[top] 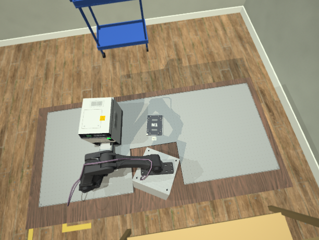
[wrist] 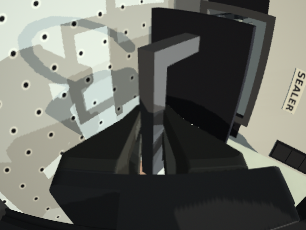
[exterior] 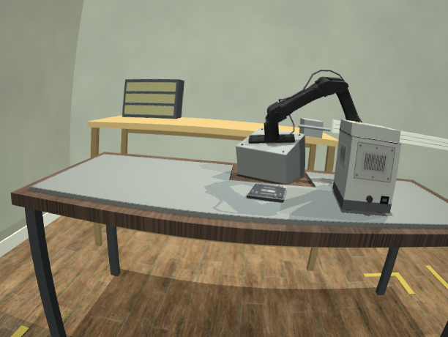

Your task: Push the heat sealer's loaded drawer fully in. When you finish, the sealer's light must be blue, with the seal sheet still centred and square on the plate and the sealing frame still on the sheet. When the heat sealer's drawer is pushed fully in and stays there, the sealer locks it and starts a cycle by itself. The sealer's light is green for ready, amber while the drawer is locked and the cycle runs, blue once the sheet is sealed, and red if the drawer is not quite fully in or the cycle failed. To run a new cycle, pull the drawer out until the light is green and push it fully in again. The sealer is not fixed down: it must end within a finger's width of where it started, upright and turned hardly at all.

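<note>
The sealer drawer is 10 cm ahead of my hand and 1 cm below it. Round my hand: dark plate (23 cm ahead, 36 cm to the right, 7 cm below).
</note>
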